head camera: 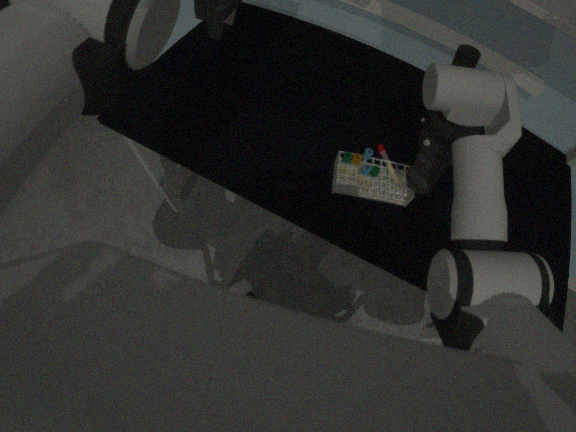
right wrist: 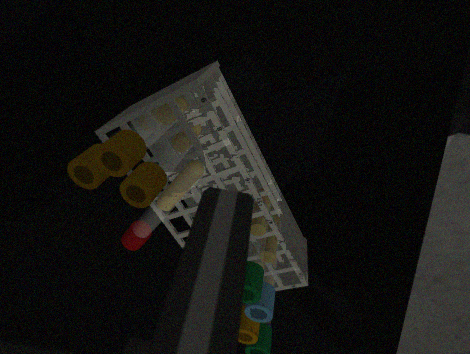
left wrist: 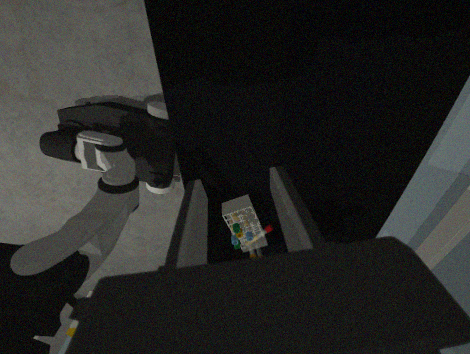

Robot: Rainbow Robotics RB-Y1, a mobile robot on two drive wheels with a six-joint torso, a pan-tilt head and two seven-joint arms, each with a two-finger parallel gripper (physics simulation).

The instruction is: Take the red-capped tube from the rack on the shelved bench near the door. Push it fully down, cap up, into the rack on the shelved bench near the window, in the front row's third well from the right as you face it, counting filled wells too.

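Places are measured from the robot's base along level axes (x ahead, y left, z up), in metres.
Where they show: left gripper, fingertip midpoint: [head camera: 221, 30] [left wrist: 236, 183]; right gripper, fingertip midpoint: [head camera: 419, 185] [right wrist: 227, 207].
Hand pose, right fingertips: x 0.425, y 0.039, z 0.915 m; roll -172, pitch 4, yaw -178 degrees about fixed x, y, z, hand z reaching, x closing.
After its pixels a point has its place.
The red-capped tube [head camera: 390, 167] @[x 0.475, y 0.116, z 0.834 m] [left wrist: 269, 228] @[x 0.504, y 0.173, z 0.834 m] [right wrist: 136, 235] @[x 0.502, y 0.157, z 0.836 m] leans tilted in the white wire rack [head camera: 344, 189] @[x 0.365, y 0.163, z 0.793 m] [left wrist: 236, 203] @[x 0.390, y 0.213, z 0.788 m] [right wrist: 296, 244] @[x 0.366, y 0.165, z 0.793 m] on the dark bench top, its cap sticking out beyond the rack's edge. My left gripper [head camera: 215, 34] @[x 0.288, y 0.476, z 1.096 m] [left wrist: 236, 183] @[x 0.288, y 0.476, z 1.096 m] is partly open and empty, well away from the rack at the upper left of the head view. My right gripper [head camera: 419, 186] @[x 0.425, y 0.039, z 0.915 m] [right wrist: 227, 207] @[x 0.425, y 0.039, z 0.915 m] is shut and empty, over the rack's right end in the head view; in its wrist view the shut fingers cover part of the rack. A second rack does not show.
Green [head camera: 347, 157] [right wrist: 253, 280], blue [head camera: 368, 153] [right wrist: 260, 311] and orange [head camera: 356, 159] [right wrist: 143, 185] capped tubes stand in the same rack, some close to the red-capped tube. The dark bench top [head camera: 280, 125] @[x 0.405, y 0.419, z 0.763 m] has its edge running diagonally below the rack in the head view.
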